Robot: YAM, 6 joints.
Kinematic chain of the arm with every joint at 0, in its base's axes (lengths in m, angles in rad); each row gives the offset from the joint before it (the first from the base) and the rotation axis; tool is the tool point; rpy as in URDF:
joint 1: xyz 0 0 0.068 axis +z
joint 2: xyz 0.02 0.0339 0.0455 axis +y
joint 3: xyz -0.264 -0.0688 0 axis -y
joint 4: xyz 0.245 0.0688 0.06 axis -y
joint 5: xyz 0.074 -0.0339 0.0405 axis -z
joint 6: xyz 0.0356 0 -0.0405 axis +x
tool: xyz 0 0 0 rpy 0 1.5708 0
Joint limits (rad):
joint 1: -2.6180..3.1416
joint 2: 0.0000..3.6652
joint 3: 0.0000..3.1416
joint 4: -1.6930..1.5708
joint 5: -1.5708..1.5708
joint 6: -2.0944..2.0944
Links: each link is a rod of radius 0.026 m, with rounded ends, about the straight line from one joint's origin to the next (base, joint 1, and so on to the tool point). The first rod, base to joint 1, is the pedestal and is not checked.
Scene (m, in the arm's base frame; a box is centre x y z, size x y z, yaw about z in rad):
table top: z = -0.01
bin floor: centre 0.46 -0.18 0 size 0.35 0.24 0.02 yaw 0.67
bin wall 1: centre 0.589 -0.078 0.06 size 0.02 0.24 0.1 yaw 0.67
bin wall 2: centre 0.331 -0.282 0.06 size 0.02 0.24 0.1 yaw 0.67
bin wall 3: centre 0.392 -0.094 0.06 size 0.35 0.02 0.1 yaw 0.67
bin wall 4: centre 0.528 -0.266 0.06 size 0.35 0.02 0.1 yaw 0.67
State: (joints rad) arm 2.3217 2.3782 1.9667 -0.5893 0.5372 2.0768
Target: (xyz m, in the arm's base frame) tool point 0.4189 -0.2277 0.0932
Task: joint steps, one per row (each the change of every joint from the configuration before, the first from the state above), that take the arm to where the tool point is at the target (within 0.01 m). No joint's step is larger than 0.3 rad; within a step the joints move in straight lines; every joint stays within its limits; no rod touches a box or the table.
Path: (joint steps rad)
1: -0.2771 -0.0188 -0.0113 -0.0105 0.0174 0.0000
2: -0.2771 -0.0188 -0.0113 -0.0106 0.0174 0.0000
3: -0.2770 -0.0188 -0.0113 -0.0105 0.0174 0.0000
4: -0.2771 -0.0188 -0.0113 -0.0105 0.0175 0.0000
5: -0.2771 -0.0189 -0.0113 -0.0105 0.0174 0.0000
6: -0.2771 -0.0188 -0.0113 -0.0106 0.0174 0.0000
7: -0.2771 -0.0188 -0.0113 -0.0105 0.0174 0.0000
8: -0.2771 -0.0188 -0.0112 -0.0105 0.0174 0.0000
9: -0.2770 -0.0188 -0.0113 -0.0105 0.0174 0.0000
10: -0.2771 -0.0188 -0.0113 -0.0106 0.0174 0.0000
11: -0.0007 0.2273 -0.0725 0.0171 -0.0125 0.0000

